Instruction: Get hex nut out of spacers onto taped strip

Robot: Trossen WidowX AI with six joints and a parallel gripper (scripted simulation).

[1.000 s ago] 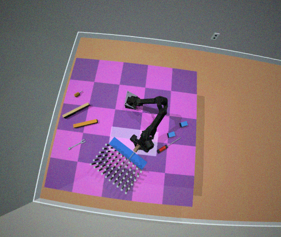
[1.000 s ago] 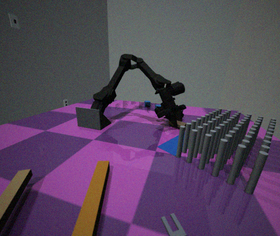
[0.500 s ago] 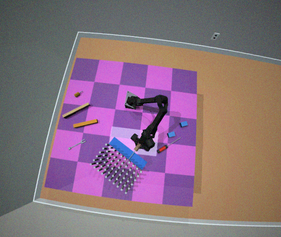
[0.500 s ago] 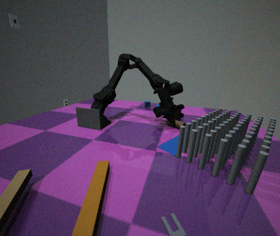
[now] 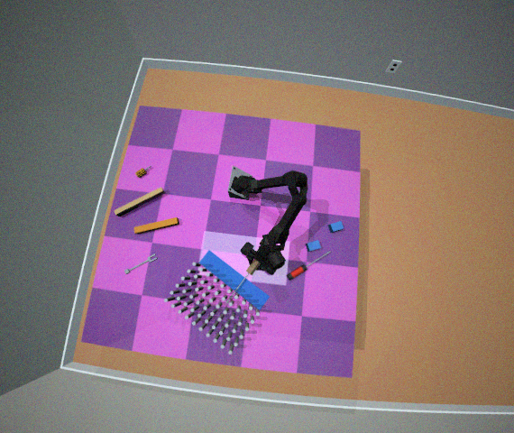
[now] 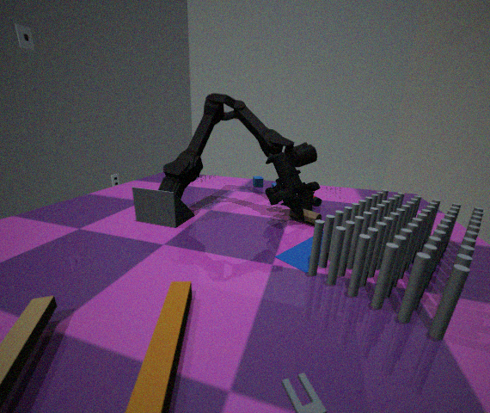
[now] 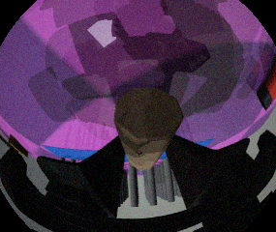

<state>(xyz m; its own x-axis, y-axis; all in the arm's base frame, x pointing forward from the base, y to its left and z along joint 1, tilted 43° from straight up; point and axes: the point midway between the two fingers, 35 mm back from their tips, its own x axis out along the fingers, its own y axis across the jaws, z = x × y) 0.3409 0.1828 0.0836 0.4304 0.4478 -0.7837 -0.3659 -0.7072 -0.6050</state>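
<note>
My gripper tip is now 90 mm short of the hook tool and 40 mm to the left of it. Round my gripper tip: small wrench (540 mm to the right, 140 mm ahead, 10 mm below); orange bar (520 mm to the right, 60 mm behind, 10 mm above); blue taped strip (80 mm to the right, 80 mm ahead, 10 mm below).
</note>
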